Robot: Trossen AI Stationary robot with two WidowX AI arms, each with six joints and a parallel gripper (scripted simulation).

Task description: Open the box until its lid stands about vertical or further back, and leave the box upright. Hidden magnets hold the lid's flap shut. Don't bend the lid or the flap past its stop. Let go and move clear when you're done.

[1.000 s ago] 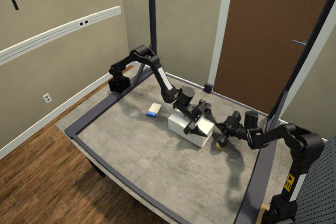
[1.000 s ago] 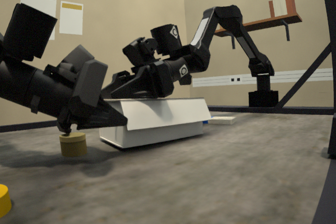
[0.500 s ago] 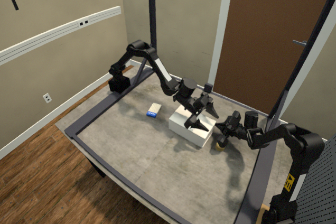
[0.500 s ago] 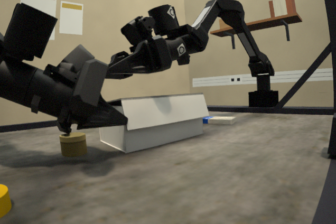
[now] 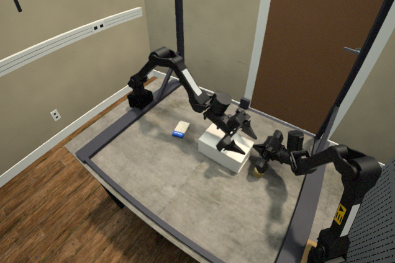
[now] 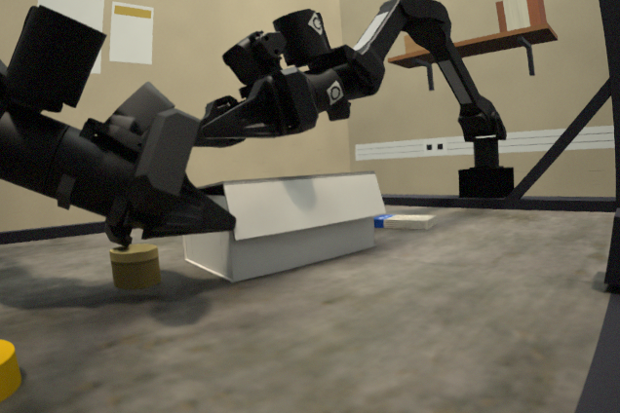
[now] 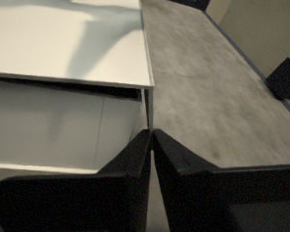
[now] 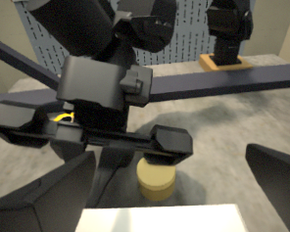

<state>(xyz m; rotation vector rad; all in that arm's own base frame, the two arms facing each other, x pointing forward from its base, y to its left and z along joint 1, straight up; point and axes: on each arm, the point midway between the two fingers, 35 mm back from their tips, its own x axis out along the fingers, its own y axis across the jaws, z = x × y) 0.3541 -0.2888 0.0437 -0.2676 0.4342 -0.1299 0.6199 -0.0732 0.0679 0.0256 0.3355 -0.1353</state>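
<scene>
My right gripper is now 20 mm past the box, 80 mm to the left of it and 90 mm above it. The rest, counted from my right hand: flap (50 mm behind, 90 mm to the right, 80 mm below).
The flap is 130 mm to the right of my left hand and 30 mm ahead of it. From my left hand the other things lie so: box (120 mm to the right, 60 mm ahead, 10 mm below).
</scene>
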